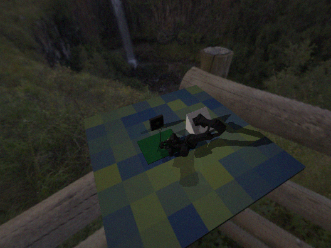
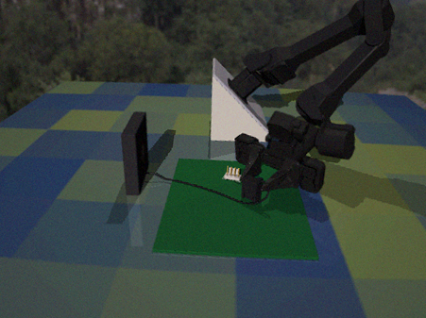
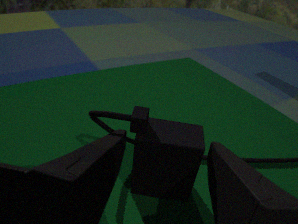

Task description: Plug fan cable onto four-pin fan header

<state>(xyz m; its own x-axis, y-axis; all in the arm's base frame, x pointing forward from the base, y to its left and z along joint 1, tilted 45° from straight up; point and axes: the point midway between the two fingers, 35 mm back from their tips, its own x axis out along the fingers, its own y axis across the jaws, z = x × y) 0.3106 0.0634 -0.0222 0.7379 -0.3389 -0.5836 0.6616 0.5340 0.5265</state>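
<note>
My gripper tip is 10 mm above the black plug. Also, from my gripper tip: white four-pin fan header: 80 mm behind, 30 mm to the right, 30 mm below; black fan: 70 mm behind, 210 mm to the right, 30 mm above; green board: 30 mm to the right, 50 mm below.
</note>
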